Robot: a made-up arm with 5 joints.
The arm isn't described. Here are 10 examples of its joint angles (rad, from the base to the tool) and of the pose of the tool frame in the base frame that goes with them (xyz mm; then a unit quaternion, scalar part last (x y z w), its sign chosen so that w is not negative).
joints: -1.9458 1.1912 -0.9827 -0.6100 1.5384
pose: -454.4 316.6 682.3 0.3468 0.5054 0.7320 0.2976
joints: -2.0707 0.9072 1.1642 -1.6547 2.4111
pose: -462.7 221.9 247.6 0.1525 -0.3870 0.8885 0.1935
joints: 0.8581 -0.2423 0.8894 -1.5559 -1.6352
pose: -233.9 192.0 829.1 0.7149 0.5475 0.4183 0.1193
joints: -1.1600 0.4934 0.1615 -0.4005 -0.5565
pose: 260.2 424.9 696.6 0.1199 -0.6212 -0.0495 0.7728
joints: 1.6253 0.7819 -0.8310 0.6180 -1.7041
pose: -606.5 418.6 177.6 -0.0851 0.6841 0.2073 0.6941
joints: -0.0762 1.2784 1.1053 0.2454 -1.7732
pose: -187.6 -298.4 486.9 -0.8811 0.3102 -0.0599 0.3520
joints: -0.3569 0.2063 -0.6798 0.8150 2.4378
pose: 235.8 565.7 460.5 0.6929 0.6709 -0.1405 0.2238
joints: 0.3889 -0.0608 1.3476 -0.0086 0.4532
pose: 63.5 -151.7 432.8 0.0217 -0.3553 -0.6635 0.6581
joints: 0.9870 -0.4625 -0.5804 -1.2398 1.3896
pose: -133.5 407.8 624.4 0.6375 -0.1468 0.3041 0.6925
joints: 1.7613 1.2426 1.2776 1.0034 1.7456
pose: -497.3 6.1 590.6 0.3309 0.1109 0.9267 0.1394
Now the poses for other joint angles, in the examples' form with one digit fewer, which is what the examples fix.
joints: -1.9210 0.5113 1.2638 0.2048 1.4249
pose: -124 172 856 0.831 -0.266 0.306 0.380
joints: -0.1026 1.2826 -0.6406 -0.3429 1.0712
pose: 115 546 447 0.701 0.477 -0.119 0.517
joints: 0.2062 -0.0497 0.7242 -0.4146 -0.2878
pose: 220 -78 452 -0.184 -0.416 -0.484 0.748
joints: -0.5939 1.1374 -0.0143 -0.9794 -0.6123
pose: 316 330 438 -0.012 -0.399 -0.124 0.908
